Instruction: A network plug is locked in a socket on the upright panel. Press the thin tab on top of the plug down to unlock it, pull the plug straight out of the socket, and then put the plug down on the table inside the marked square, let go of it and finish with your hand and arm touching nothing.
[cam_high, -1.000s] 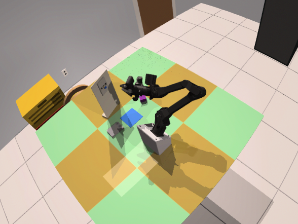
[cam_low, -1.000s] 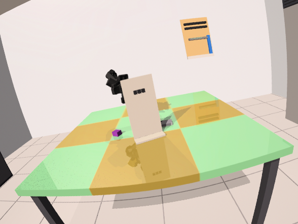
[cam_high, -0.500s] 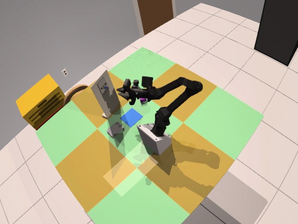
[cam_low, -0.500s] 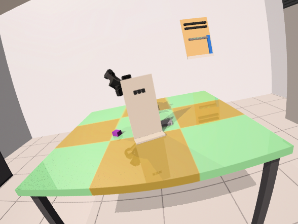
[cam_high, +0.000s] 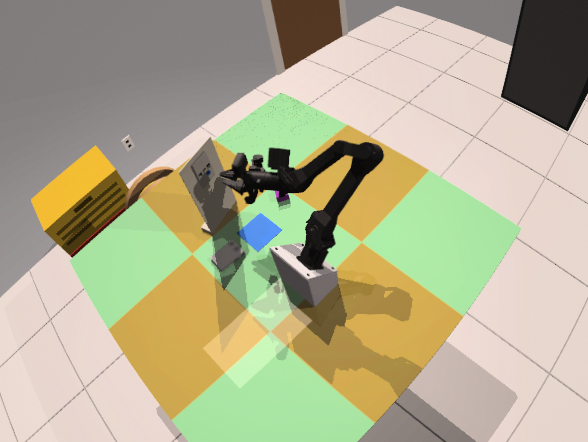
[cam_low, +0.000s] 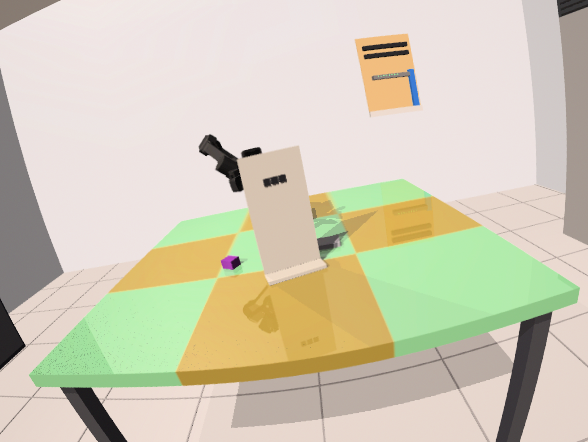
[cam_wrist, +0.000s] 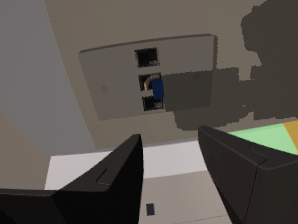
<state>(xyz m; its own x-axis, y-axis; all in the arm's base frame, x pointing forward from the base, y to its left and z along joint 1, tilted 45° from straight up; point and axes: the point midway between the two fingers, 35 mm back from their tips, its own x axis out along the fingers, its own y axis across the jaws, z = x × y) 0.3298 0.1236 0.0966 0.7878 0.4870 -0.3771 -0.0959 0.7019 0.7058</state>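
Now: gripper tip 6 cm short of the network plug, 3 cm to the right of it and 1 cm below it. Round my gripper tip: blue marked square: 26 cm below, 8 cm behind, 3 cm to the right; then flat grey box: 25 cm below, 12 cm to the left, 8 cm behind; then upright grey panel: 10 cm below, 8 cm ahead, 3 cm to the left.
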